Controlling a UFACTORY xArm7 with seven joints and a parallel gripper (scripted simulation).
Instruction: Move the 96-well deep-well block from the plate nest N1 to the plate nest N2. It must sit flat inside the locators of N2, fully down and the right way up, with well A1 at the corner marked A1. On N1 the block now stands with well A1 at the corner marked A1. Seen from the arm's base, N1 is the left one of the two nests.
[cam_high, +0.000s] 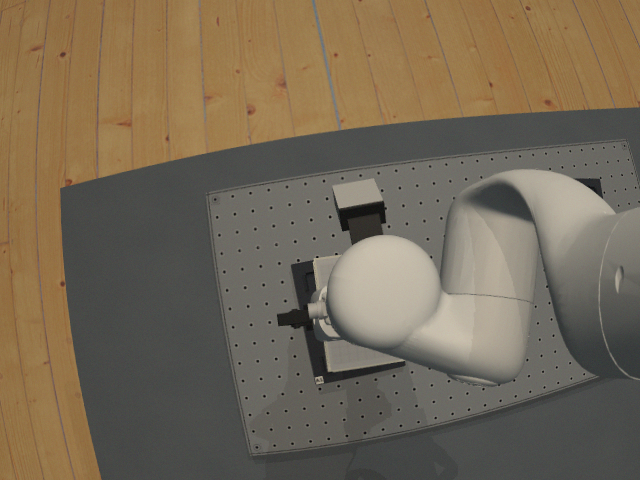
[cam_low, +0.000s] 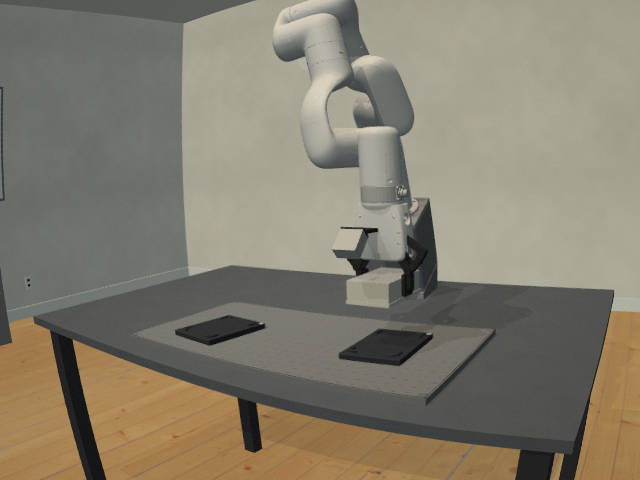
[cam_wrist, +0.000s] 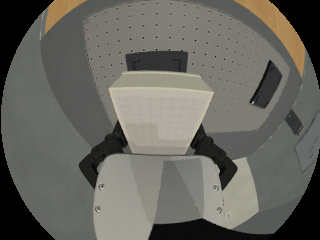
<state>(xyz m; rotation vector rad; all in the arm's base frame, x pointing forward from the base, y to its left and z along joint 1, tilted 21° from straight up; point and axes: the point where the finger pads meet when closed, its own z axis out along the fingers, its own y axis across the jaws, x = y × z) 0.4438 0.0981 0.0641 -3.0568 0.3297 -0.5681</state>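
Now: hand 1 cm past the nest N2, 37 cm to the left of it and 11 cm above it. The rest, counted from my hand: deep-well block: right at my hand; A1 label: 7 cm behind, 7 cm to the left, 11 cm below; nest N1: 1 cm to the left, 11 cm below.
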